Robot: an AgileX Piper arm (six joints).
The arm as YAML. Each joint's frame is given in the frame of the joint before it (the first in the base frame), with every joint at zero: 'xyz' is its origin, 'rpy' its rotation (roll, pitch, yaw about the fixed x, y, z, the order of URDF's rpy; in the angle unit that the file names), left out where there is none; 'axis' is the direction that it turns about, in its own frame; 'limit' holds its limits. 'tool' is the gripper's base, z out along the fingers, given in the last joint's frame.
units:
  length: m
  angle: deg
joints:
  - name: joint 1
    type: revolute
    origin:
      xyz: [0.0, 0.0, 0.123]
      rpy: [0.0, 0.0, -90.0]
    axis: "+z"
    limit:
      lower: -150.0
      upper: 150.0
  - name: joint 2
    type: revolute
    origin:
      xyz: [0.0, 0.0, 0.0]
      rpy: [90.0, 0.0, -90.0]
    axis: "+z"
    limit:
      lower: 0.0
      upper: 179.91
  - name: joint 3
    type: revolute
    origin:
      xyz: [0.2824, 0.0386, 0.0]
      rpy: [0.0, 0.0, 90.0]
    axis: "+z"
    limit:
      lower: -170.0
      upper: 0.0
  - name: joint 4
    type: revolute
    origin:
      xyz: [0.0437, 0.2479, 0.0]
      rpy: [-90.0, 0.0, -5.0]
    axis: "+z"
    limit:
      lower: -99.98
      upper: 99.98
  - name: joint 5
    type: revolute
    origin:
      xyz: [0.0, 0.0, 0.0]
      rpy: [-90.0, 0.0, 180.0]
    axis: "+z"
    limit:
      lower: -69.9
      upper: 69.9
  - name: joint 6
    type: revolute
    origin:
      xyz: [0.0, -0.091, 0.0]
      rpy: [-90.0, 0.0, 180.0]
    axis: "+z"
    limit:
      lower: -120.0
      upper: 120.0
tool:
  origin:
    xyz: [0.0, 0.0, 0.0]
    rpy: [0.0, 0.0, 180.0]
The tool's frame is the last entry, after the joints.
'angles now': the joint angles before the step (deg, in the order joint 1, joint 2, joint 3, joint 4, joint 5, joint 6). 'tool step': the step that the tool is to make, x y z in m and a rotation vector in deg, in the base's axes. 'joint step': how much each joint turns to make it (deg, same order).
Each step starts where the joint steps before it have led.
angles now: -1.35 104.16 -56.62 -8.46 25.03 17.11
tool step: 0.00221 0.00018 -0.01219 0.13 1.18 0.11
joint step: 0.00 2.14 0.00 0.01 -0.96 -0.02
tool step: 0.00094 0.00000 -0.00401 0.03 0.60 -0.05
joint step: 0.01 0.78 -0.18 -0.01 0.00 0.07
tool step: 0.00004 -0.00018 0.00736 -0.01 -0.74 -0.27
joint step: -0.01 -1.09 -0.31 0.00 0.67 0.21
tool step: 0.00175 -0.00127 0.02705 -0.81 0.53 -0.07
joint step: 0.00 -2.87 -3.26 0.14 6.66 -0.81
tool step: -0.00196 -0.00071 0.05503 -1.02 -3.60 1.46
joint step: -0.06 -6.25 -4.82 0.96 7.27 -3.12
